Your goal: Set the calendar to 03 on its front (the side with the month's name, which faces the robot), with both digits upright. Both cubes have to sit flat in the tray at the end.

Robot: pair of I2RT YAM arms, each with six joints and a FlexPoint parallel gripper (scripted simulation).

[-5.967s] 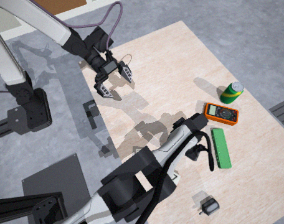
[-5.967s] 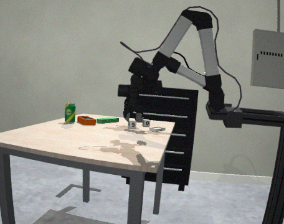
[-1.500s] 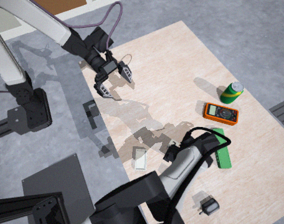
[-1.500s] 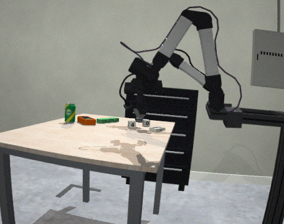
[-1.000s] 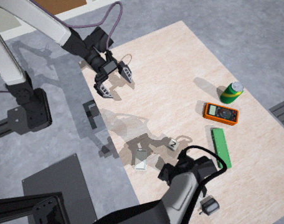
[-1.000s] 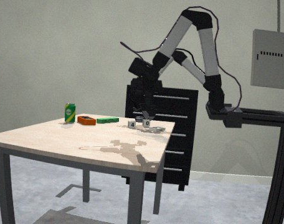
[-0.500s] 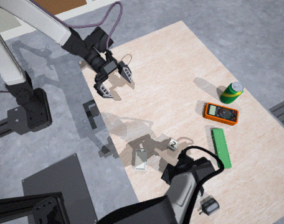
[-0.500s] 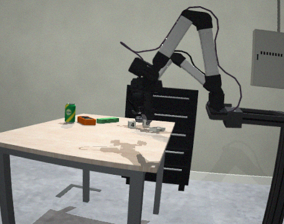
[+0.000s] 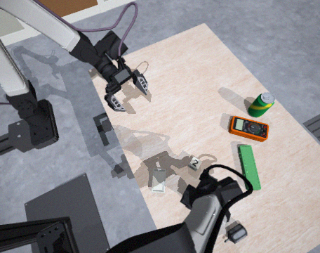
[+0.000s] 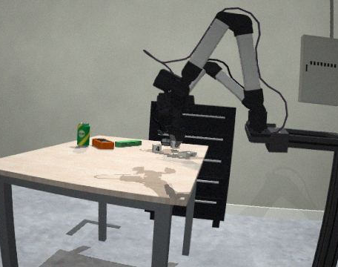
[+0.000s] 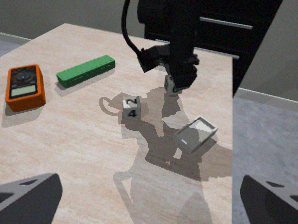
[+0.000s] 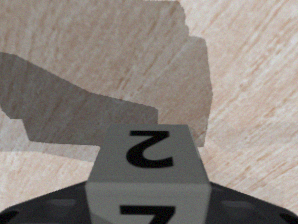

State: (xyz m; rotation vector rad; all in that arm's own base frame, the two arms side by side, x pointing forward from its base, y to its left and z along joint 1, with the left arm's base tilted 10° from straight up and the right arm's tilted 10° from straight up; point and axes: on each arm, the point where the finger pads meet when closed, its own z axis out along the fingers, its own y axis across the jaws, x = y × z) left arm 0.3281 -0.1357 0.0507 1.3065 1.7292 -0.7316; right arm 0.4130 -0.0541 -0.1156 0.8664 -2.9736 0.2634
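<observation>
Now: the white tray 90 mm behind my right hand, 120 mm to the left of it and 30 mm below it. Round my right hand: black plug adapter: 80 mm ahead, 150 mm to the right, 20 mm below; then green bar: 270 mm ahead, 30 mm to the left, 20 mm below.
</observation>
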